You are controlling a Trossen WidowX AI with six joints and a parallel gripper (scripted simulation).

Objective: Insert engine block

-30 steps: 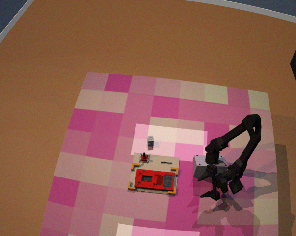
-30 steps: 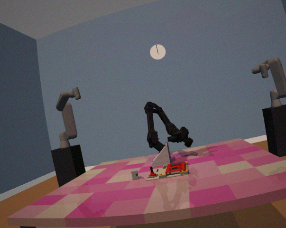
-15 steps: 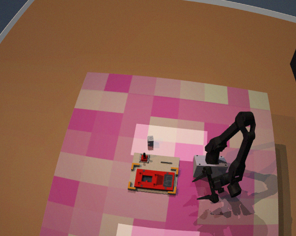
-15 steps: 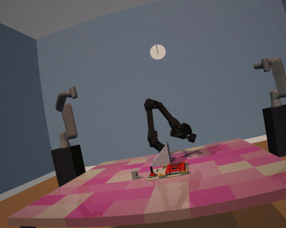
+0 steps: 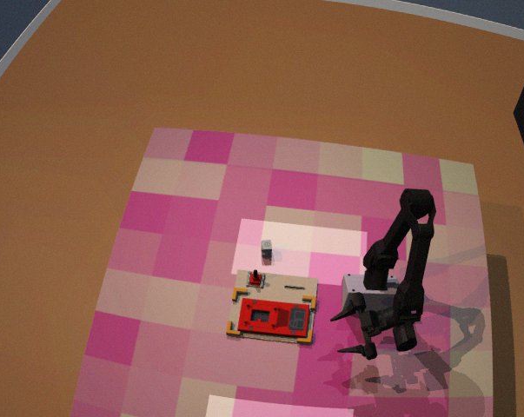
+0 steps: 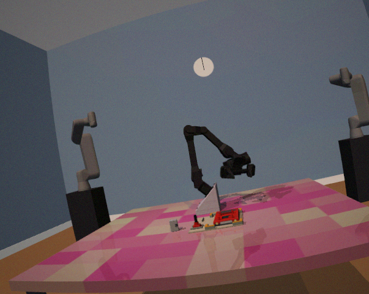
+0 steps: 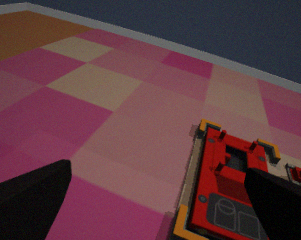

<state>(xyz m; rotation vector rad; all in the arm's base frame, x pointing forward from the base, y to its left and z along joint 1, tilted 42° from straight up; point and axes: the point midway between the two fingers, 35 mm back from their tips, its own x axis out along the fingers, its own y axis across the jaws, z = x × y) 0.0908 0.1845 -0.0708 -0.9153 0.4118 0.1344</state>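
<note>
Now: gripper tip 210 mm short of the grey engine block, 340 mm to the left of it and 130 mm above it.
</note>
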